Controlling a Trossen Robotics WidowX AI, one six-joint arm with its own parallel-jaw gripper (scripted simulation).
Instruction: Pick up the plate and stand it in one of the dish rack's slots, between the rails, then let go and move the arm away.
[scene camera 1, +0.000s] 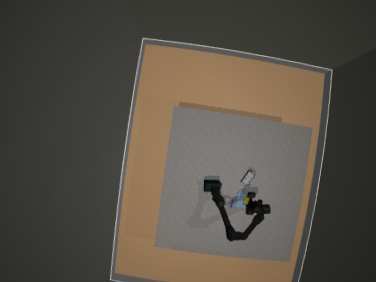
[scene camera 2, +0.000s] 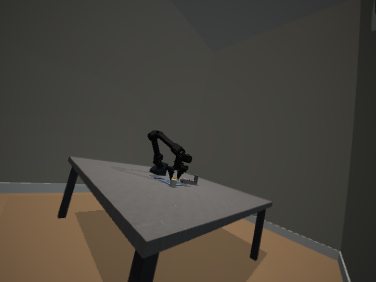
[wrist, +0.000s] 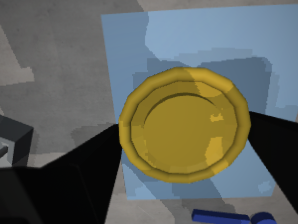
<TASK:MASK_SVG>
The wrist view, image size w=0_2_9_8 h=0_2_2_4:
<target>my gripper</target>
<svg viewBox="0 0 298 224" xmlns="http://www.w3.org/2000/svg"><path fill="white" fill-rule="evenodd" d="M119 124L110 126L74 150L40 168L26 166L0 168L0 224L105 224L122 154L122 146L119 142ZM249 111L251 128L248 141L298 215L298 123Z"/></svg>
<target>yellow plate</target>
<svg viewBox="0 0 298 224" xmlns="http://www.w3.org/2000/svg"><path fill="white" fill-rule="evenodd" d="M173 67L148 77L127 97L118 119L119 142L129 161L146 176L166 183L191 184L212 177L235 161L246 146L251 128L251 120L247 100L230 79L204 67Z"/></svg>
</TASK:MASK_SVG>
